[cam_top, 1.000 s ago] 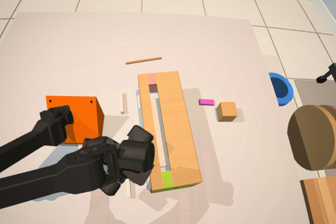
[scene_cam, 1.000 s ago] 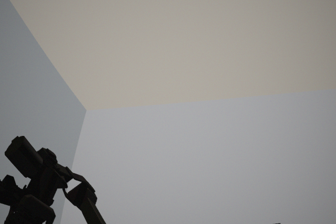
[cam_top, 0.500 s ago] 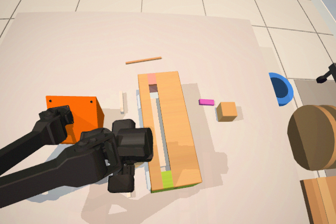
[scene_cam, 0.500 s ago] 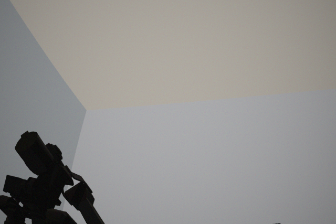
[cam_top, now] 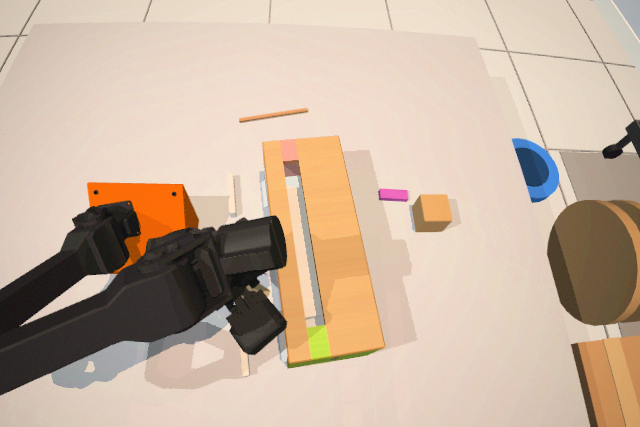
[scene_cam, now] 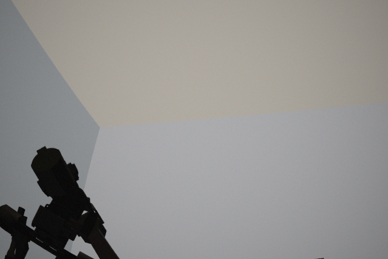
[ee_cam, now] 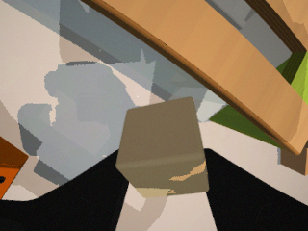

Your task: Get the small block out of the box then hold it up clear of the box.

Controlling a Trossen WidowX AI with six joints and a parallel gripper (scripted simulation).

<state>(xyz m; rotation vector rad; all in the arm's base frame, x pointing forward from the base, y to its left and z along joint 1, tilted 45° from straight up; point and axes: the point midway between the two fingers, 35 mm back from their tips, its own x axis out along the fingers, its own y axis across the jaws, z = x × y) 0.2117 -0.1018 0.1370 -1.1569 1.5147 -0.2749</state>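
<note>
Now: the olive-tan block 10 mm to the left of my gripper tip and 10 mm above it. Round my gripper tip: box 100 mm to the left, 80 mm ahead, 60 mm below; thin brown stick 450 mm to the left, 120 mm below, 80 mm ahead.
</note>
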